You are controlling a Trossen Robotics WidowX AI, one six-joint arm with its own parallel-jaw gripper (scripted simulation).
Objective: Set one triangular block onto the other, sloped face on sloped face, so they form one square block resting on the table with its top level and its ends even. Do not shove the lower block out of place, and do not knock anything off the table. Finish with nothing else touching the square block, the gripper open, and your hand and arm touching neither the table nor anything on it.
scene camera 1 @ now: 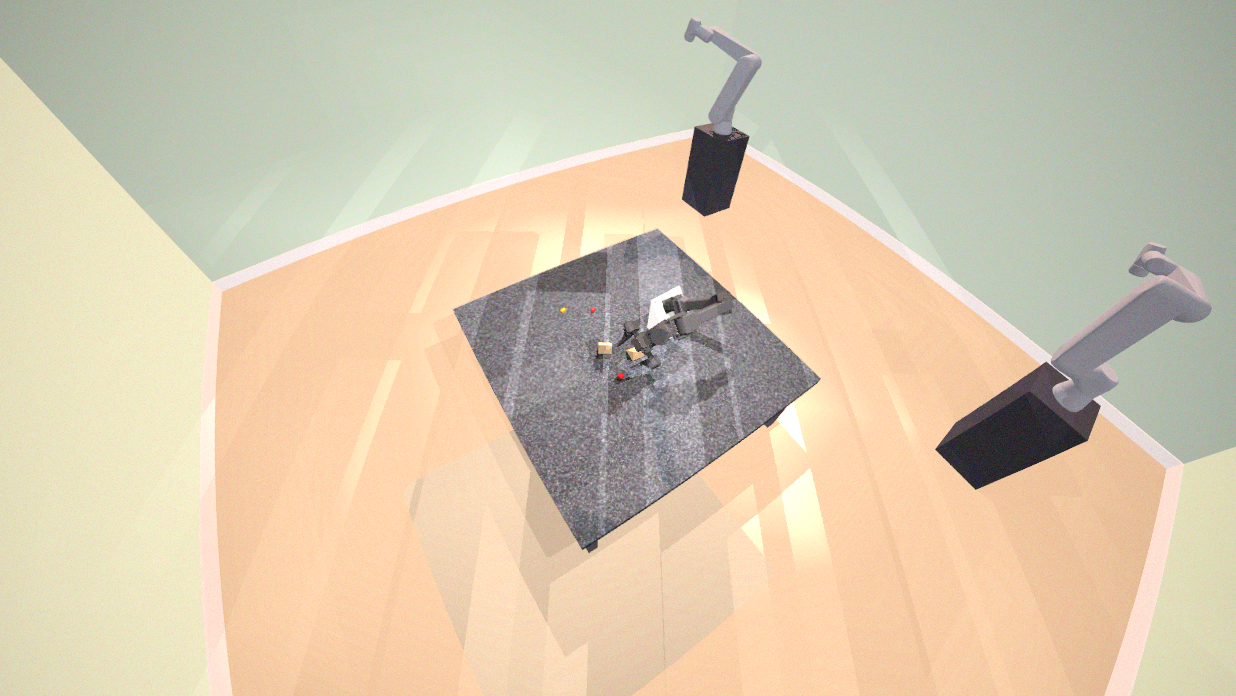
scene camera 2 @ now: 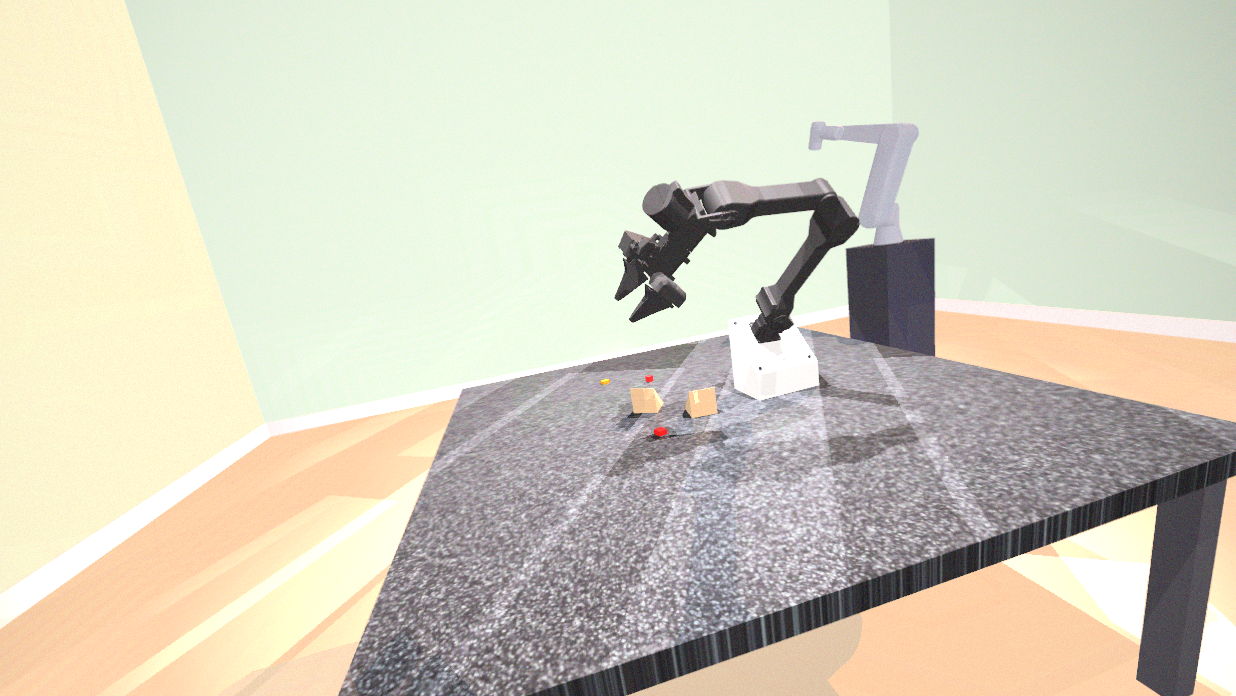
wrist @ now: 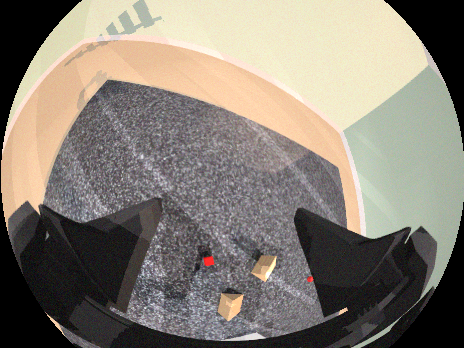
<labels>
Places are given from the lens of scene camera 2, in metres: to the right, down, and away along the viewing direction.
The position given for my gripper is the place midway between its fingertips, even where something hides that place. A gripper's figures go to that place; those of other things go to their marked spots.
my gripper (scene camera 2: 623, 310): 0.01, -0.07, 0.84
tan triangular block (scene camera 2: 702, 402): 0.20, 0.13, 1.04
</labels>
